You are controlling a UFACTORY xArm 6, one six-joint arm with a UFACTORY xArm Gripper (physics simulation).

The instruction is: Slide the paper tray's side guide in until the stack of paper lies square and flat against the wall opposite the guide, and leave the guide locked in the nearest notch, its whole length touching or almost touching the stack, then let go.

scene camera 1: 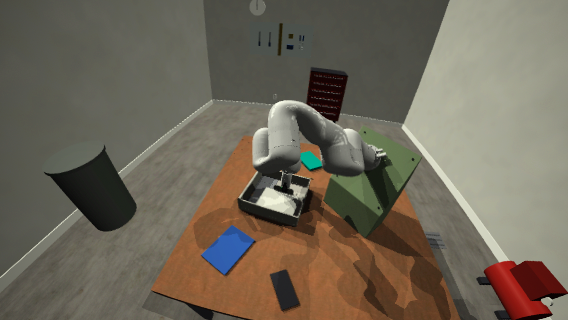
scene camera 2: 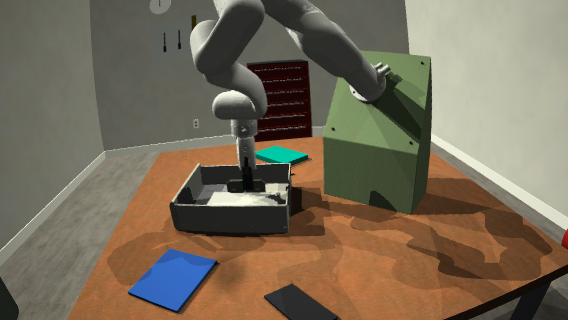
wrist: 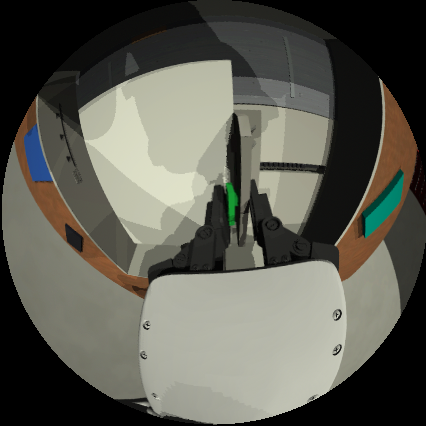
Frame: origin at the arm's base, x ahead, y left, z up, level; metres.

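Seen in the pictures: gripper, fingertip midpoint: (scene camera 1: 284,190) (scene camera 2: 248,187) (wrist: 236,195); arm's base, link origin: (scene camera 1: 368,157) (scene camera 2: 368,84).
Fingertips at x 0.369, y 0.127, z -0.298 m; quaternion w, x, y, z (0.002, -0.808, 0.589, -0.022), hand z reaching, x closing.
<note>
Pixels of each thing's top centre, then the offset from my fingertips to it. "*": a spot on its surface instead.
- paper tray, top centre: (wrist: 189,184) (scene camera 2: 232,179) (scene camera 1: 276,186) dx +0.035, dy +0.032, dz +0.040 m
- white paper stack, top centre: (wrist: 154,181) (scene camera 2: 241,203) (scene camera 1: 278,201) dx +0.000, dy +0.077, dz -0.014 m
- side guide, top centre: (wrist: 231,210) (scene camera 2: 244,180) (scene camera 1: 283,187) dx +0.007, dy +0.007, dz +0.027 m
- green latch tab, top centre: (wrist: 230,210) dx +0.007, dy +0.008, dz +0.027 m
- notched rail, surface spot: (wrist: 292,167) * dx +0.011, dy -0.073, dz -0.052 m
- teal book, top centre: (wrist: 386,208) (scene camera 2: 279,153) (scene camera 1: 309,159) dx -0.007, dy -0.420, dz -0.037 m
- blue book, top centre: (scene camera 2: 172,276) (wrist: 34,154) (scene camera 1: 228,247) dx +0.076, dy +0.426, dz -0.047 m
- black slab, top centre: (scene camera 2: 299,306) (wrist: 72,240) (scene camera 1: 284,288) dx -0.231, dy +0.463, dz -0.047 m
The paper tray (scene camera 1: 267,216) (scene camera 2: 230,218) (wrist: 356,125) is a dark grey open box on the table. The white paper stack (scene camera 1: 275,201) (scene camera 2: 225,199) (wrist: 170,125) lies flat in it, its far side along the wall opposite the guide (wrist: 95,200). The side guide (scene camera 1: 278,189) (scene camera 2: 233,186) (wrist: 245,150) stands upright beside the stack, touching or almost touching it in the wrist view; fingers hide part of that edge. My gripper (scene camera 1: 285,186) (scene camera 2: 247,185) (wrist: 236,195) is shut on the guide, with the green latch tab (wrist: 232,202) between its fingers. Whether the latch sits in a notch is hidden.
A notched rail (wrist: 292,167) runs from the guide to the black tray wall. A teal book (scene camera 1: 311,160) (scene camera 2: 281,155) (wrist: 384,204) lies behind the tray. A blue book (scene camera 1: 228,249) (scene camera 2: 173,279) and a black slab (scene camera 1: 285,290) (scene camera 2: 300,303) lie in front. The green pedestal (scene camera 1: 350,202) (scene camera 2: 370,170) stands right.
</note>
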